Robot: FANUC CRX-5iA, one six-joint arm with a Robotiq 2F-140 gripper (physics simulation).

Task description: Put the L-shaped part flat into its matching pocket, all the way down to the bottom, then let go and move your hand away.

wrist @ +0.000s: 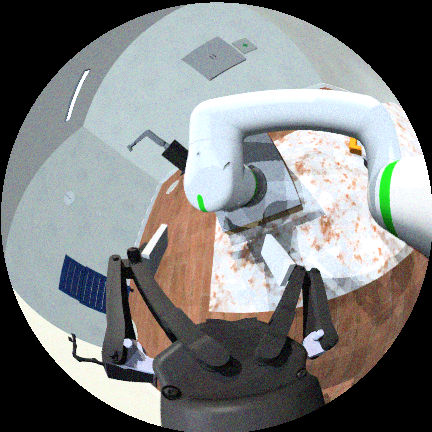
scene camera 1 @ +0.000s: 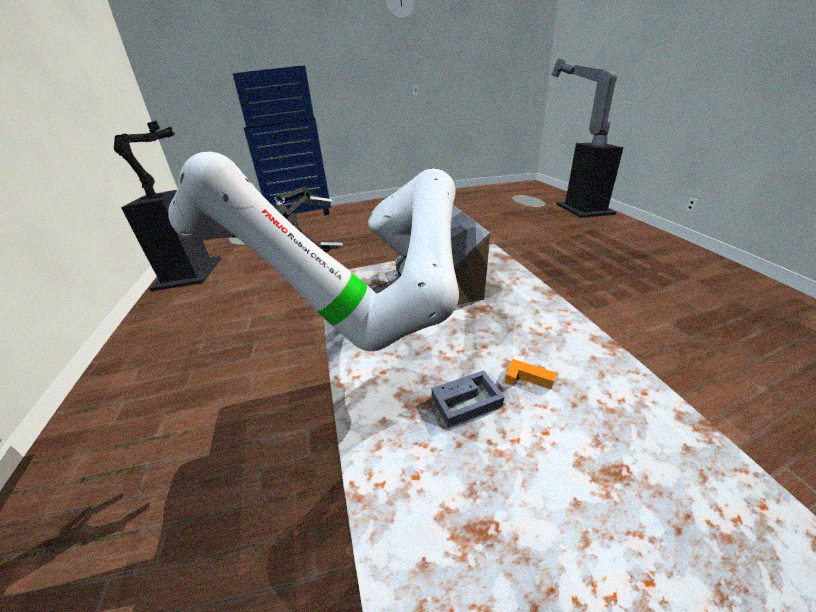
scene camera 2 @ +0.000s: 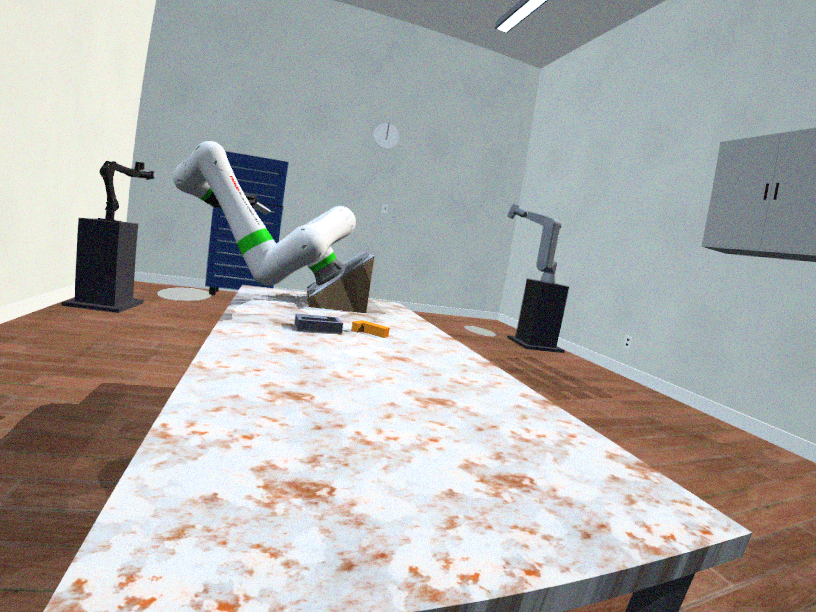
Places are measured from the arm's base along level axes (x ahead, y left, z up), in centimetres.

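Pixels of known places: gripper, fingertip midpoint: (wrist: 216, 240) (scene camera 1: 334, 224) (scene camera 2: 266, 225); arm's base at its link origin: (wrist: 245, 184) (scene camera 2: 331, 276).
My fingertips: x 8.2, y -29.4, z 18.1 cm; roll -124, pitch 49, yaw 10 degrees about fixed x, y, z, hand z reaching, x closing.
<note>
Ahead of a thing's pixels: the offset from my fingertips to its top centre. Level surfaces: height alone.
The orange L-shaped part {dx +42.9, dy +43.1, dz -27.2 cm} (scene camera 1: 535, 374) (scene camera 2: 372, 328) (wrist: 355, 146) lies flat on the table, right of the grey pocket block in both scene views and apart from it. The grey block {dx +45.2, dy +26.0, dz -26.5 cm} (scene camera 1: 477, 413) (scene camera 2: 319, 326) sits on the table with its pocket facing up and empty. In the wrist view the arm hides part of the orange piece's surroundings, and the block cannot be made out clearly. My gripper (scene camera 1: 334, 222) (wrist: 216, 240) is wide open with nothing between its fingers. It is raised behind the arm, far from both objects; in scene camera 2 the forearm partly hides it.
My arm (scene camera 1: 303, 256) (scene camera 2: 240, 214) (wrist: 295, 110) is folded above the far end of the marbled table {dz -30.2 cm} (scene camera 1: 461, 500) (scene camera 2: 395, 447). Its wedge-shaped base mount (scene camera 1: 473, 270) (scene camera 2: 355, 289) stands there. A blue cabinet (scene camera 1: 286, 141) (scene camera 2: 266, 177) and two other arms on black pedestals stand beyond.
</note>
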